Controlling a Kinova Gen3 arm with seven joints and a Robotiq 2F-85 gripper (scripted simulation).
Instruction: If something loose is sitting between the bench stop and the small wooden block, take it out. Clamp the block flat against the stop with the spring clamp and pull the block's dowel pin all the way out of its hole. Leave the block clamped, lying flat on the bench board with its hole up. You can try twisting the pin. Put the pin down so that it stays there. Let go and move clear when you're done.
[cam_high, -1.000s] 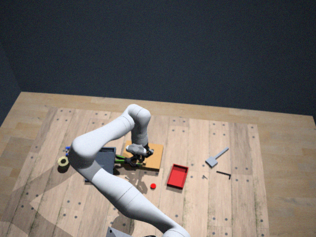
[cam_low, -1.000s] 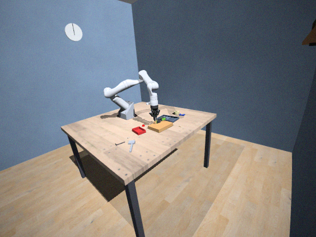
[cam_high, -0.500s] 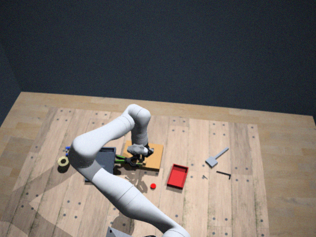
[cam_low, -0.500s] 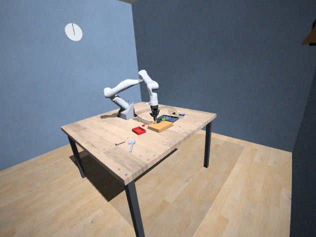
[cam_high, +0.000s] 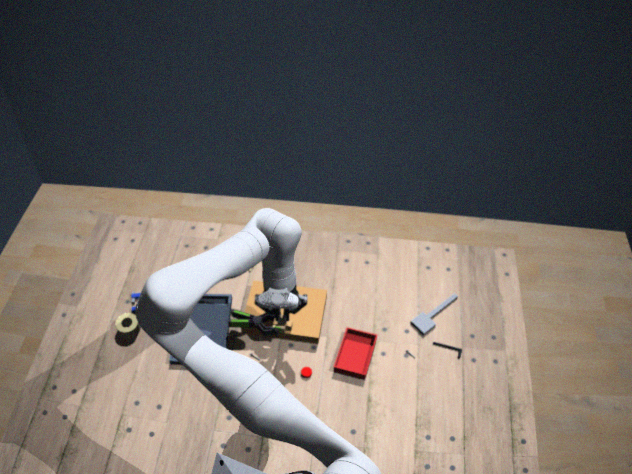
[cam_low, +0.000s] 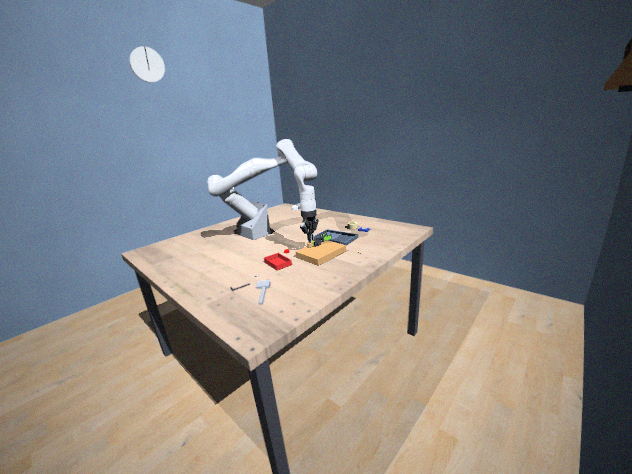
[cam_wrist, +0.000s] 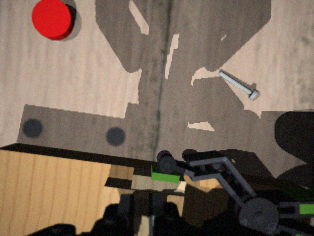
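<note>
Right now the dowel pin is 20 mm below my hand. From my hand the other things lie so: bench board (60 mm ahead, 10 mm to the left, 60 mm below); then wooden block (40 mm below); then red disc (100 mm behind, 80 mm to the right, 70 mm below).
</note>
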